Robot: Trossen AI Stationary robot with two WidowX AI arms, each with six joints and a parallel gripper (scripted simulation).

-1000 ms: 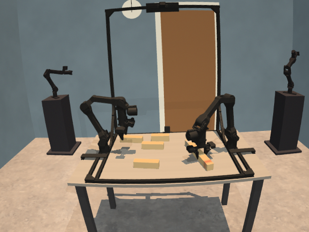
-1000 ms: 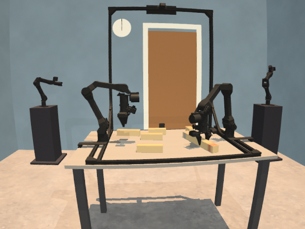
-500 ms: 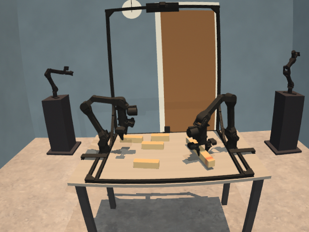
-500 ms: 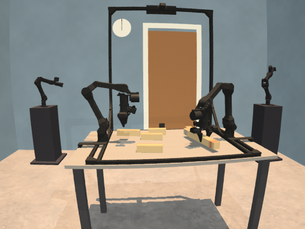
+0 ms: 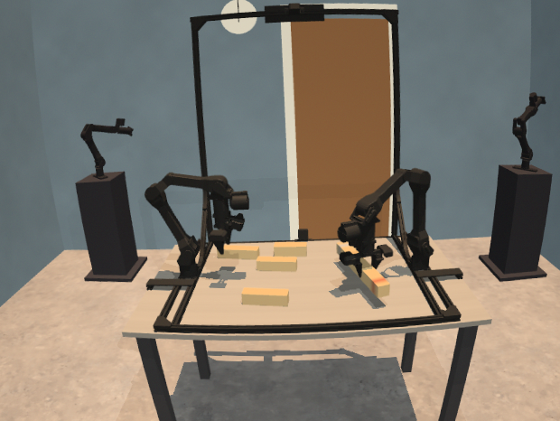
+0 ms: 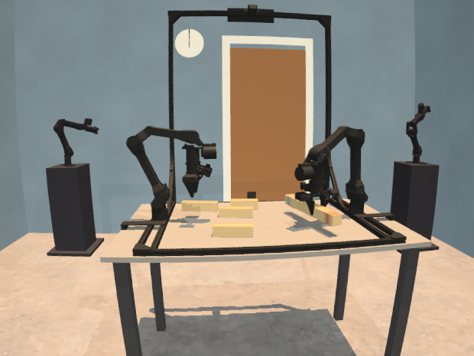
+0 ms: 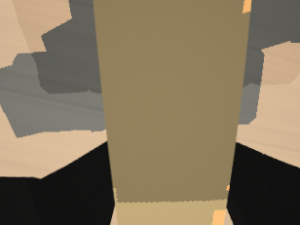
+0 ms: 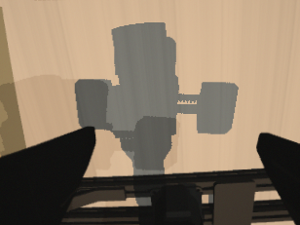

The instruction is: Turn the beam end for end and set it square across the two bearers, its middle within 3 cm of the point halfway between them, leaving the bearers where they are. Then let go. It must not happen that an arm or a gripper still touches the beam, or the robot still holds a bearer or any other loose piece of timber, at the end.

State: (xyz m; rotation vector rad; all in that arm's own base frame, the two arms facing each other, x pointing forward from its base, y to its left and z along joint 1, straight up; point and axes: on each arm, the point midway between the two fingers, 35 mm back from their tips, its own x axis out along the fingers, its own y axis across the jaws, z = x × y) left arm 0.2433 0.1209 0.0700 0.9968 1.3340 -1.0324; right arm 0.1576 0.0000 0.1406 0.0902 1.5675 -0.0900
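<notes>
My left gripper is now 50 mm past the beam, 10 mm to the left of it and 20 mm above it.
</notes>
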